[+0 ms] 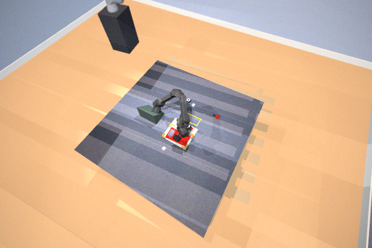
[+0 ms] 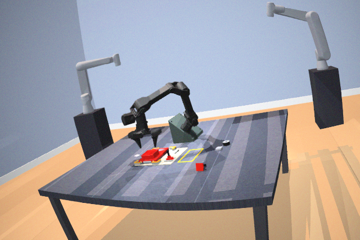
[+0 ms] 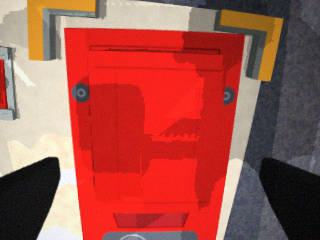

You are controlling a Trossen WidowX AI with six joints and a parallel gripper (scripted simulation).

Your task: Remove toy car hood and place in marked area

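Right now the red hood is 4 cm below my gripper tip. Also, from my gripper tip: black-and-white wheel (41 cm to the left, 11 cm behind, 7 cm below); then white base plate (7 cm below, 4 cm behind, 3 cm to the left).
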